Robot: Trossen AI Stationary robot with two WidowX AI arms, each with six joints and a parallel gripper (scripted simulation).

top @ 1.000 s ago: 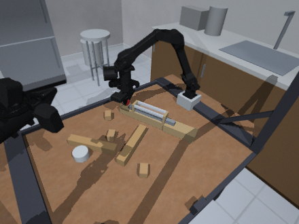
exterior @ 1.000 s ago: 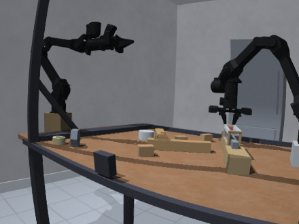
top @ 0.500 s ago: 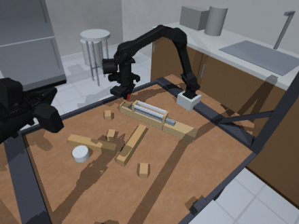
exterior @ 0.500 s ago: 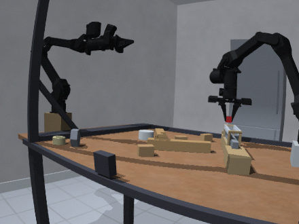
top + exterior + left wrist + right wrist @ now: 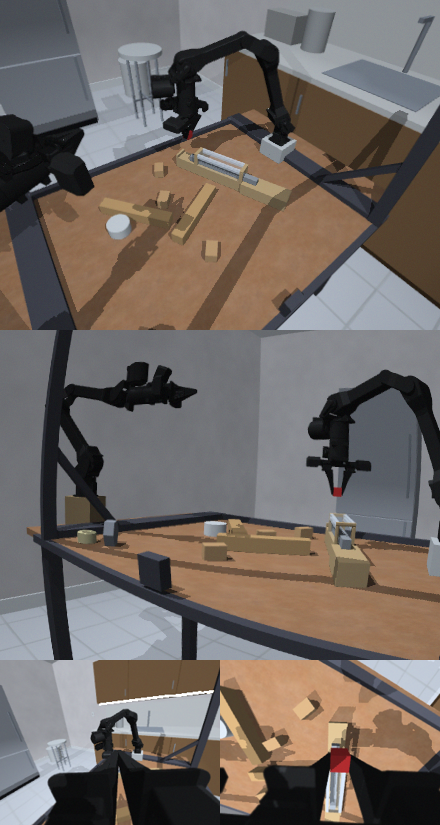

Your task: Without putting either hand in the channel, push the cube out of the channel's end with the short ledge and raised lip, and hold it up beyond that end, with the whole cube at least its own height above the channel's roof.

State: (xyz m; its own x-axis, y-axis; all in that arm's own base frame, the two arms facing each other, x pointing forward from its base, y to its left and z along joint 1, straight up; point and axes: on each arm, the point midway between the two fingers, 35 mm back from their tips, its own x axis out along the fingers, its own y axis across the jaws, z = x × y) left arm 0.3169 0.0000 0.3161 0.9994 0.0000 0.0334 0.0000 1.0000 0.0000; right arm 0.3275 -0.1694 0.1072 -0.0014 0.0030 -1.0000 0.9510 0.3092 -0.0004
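Right now the red cube is 30 mm below my right hand. Also, from my right hand: white cylinder 340 mm to the left, 160 mm below, 50 mm behind; then tan channel 130 mm behind, 120 mm below, 30 mm to the right; then grey block 480 mm to the left, 360 mm behind, 150 mm below.
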